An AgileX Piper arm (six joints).
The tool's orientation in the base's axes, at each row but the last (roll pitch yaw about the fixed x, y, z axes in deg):
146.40, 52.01, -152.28
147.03, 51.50, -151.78
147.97, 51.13, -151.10
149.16, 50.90, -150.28
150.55, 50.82, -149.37
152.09, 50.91, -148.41
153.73, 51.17, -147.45
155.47, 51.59, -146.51
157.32, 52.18, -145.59
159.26, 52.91, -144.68
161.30, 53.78, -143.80
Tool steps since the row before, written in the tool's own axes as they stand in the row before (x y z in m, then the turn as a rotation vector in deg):
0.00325, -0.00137, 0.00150, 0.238, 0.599, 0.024
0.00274, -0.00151, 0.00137, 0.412, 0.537, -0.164
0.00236, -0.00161, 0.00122, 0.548, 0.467, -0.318
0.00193, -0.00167, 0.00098, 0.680, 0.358, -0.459
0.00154, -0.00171, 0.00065, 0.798, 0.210, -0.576
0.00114, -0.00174, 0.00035, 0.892, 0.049, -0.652
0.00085, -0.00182, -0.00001, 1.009, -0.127, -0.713
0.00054, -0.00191, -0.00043, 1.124, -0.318, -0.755
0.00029, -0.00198, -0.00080, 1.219, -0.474, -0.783
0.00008, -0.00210, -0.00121, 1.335, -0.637, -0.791
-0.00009, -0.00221, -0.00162, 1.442, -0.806, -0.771
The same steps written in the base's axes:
-0.00023, -0.00047, -0.00380, -0.585, 0.271, 0.004
0.00010, -0.00054, -0.00337, -0.693, 0.038, -0.055
0.00034, -0.00063, -0.00302, -0.763, -0.162, -0.102
0.00055, -0.00076, -0.00257, -0.797, -0.372, -0.163
0.00070, -0.00095, -0.00208, -0.786, -0.582, -0.236
0.00085, -0.00109, -0.00159, -0.738, -0.761, -0.315
0.00095, -0.00133, -0.00116, -0.685, -0.947, -0.420
0.00104, -0.00161, -0.00067, -0.612, -1.128, -0.536
0.00108, -0.00185, -0.00024, -0.551, -1.273, -0.632
0.00109, -0.00216, 0.00017, -0.485, -1.417, -0.755
0.00105, -0.00247, 0.00056, -0.398, -1.544, -0.885

